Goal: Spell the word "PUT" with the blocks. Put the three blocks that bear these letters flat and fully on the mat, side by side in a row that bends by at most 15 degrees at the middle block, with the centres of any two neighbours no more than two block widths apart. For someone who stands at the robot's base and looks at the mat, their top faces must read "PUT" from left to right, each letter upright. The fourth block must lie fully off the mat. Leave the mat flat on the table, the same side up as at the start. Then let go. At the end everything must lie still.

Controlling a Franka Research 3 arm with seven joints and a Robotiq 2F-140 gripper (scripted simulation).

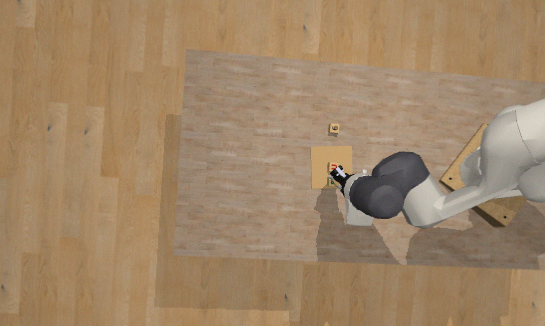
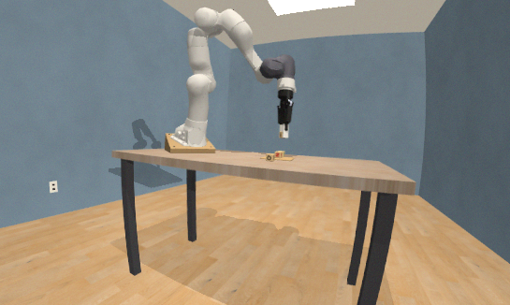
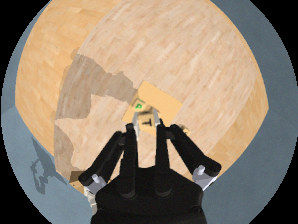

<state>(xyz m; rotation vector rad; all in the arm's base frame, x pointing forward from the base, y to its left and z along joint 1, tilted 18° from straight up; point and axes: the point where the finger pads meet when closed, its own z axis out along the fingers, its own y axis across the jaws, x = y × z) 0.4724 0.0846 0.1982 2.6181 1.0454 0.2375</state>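
My gripper is now 11 cm above the red U block, 4 cm to the left of it and 1 cm past it. From my hand the other things lie so: T block 2 cm below; then green P block 11 cm below, 1 cm to the left, 1 cm behind; then tan mat 13 cm below, 4 cm to the right, 1 cm behind.
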